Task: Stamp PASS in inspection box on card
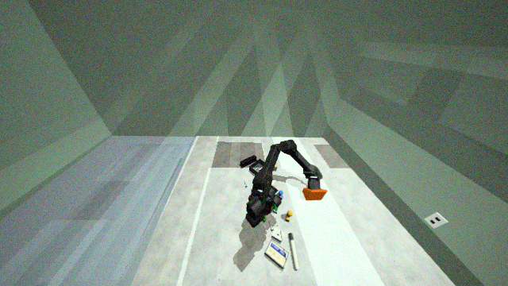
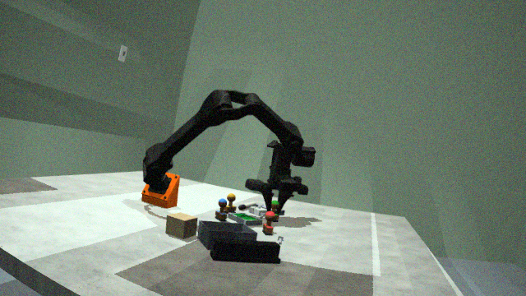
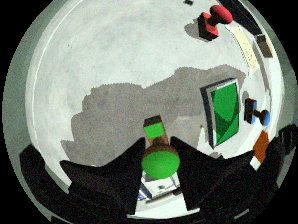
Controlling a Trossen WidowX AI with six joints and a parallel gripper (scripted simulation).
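Now: gripper tip right at the green-knobbed stamp. Round my gripper tip: yellow-knobbed stamp (14 cm behind, 1 cm below); then red-knobbed stamp (2 cm ahead, 16 cm to the right, 1 cm below); then green ink pad (7 cm behind, 7 cm to the right, 2 cm below).
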